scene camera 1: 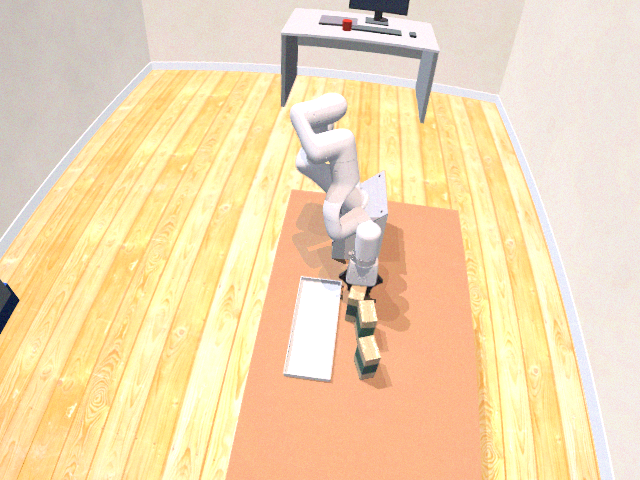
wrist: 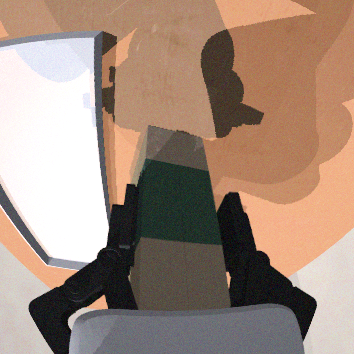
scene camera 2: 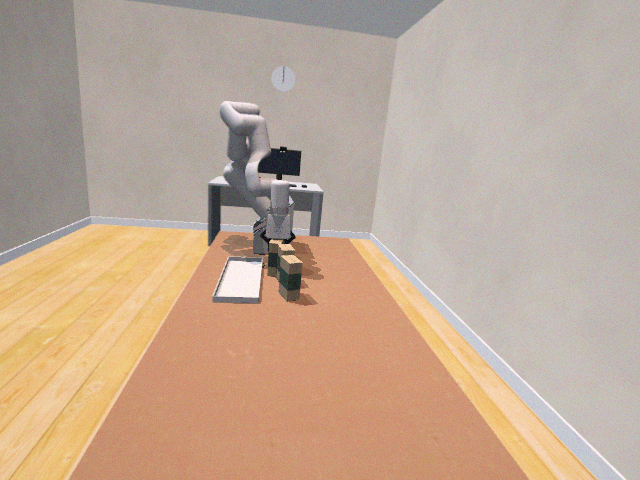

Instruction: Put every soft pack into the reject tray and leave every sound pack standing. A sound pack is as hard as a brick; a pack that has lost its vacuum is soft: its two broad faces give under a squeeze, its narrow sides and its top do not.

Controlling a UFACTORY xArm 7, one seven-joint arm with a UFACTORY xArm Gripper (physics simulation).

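Seen in the pictures: gripper, fingertip midpoint: (wrist: pixel 179 202); arm's base, link origin: (scene camera 1: pixel 355 204).
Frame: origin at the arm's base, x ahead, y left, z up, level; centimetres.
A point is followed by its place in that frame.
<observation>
Three tan packs with dark green bands stand upright in a row. My gripper (scene camera 1: pixel 355 296) @(x 33.4, y 7.8, z -9.3 cm) (scene camera 2: pixel 278 243) @(x 33.4, y 7.8, z -9.3 cm) (wrist: pixel 179 202) @(x 33.4, y 7.8, z -9.3 cm) is shut on the pack nearest the robot base (scene camera 1: pixel 351 311) (scene camera 2: pixel 271 264) (wrist: pixel 184 275), with one black finger against each side. Whether its faces give cannot be told. The middle pack (scene camera 1: pixel 366 321) @(x 48.9, y 12.2, z -2.8 cm) (scene camera 2: pixel 285 250) @(x 49.2, y 12.1, z -2.6 cm) stands close beside it in the scene views. The far pack (scene camera 1: pixel 367 356) @(x 61.4, y 14.7, z -2.6 cm) (scene camera 2: pixel 290 280) @(x 62.6, y 15.2, z -8.8 cm) stands apart from the middle one. The white reject tray (scene camera 1: pixel 312 330) @(x 48.2, y -4.7, z -16.3 cm) (scene camera 2: pixel 239 280) @(x 48.7, y -4.7, z -16.4 cm) (wrist: pixel 55 150) @(x 37.5, y -2.8, z -16.4 cm) lies left of the row and holds no pack.
The packs and tray are on an orange-brown mat (scene camera 1: pixel 413 392) @(x 63.8, y 32.6, z -16.7 cm) (scene camera 2: pixel 310 372) @(x 99.7, y 23.0, z -16.7 cm). The tray's raised grey rim runs close to the left finger in the wrist view. A desk (scene camera 1: pixel 315 31) (scene camera 2: pixel 214 206) with a monitor (scene camera 1: pixel 379 5) (scene camera 2: pixel 284 162) stands behind the arm.
</observation>
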